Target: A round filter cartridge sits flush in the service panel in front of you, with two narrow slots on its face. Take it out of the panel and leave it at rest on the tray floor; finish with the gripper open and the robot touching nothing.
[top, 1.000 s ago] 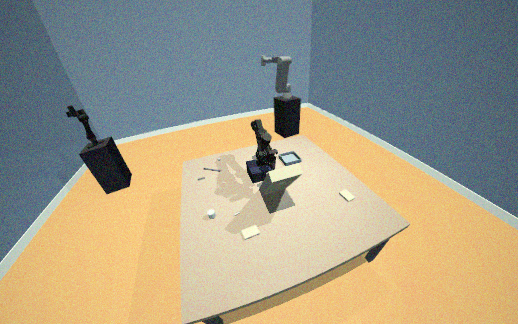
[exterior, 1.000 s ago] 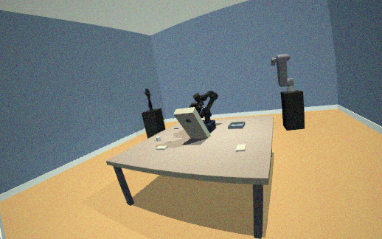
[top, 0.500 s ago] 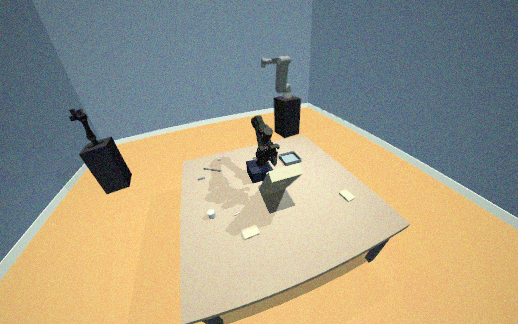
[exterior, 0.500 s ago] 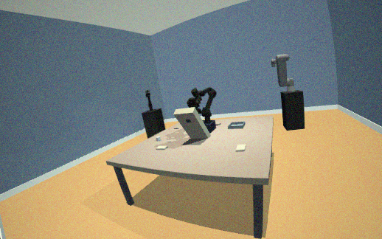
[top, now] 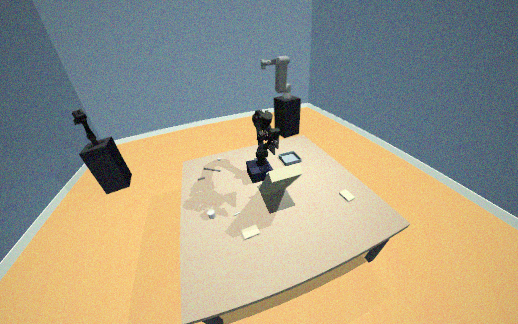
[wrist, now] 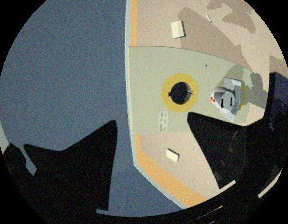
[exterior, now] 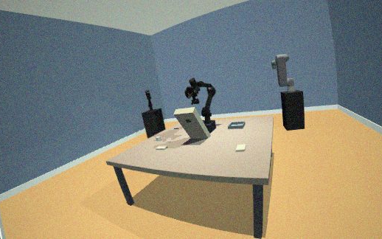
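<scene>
Right now the round filter cartridge is 180 mm below my gripper tip, 20 mm behind it and 10 mm to the left of it. Round my gripper tip: grey-blue tray 340 mm to the left, 340 mm below, 310 mm behind; service panel 200 mm below, 20 mm ahead.
</scene>
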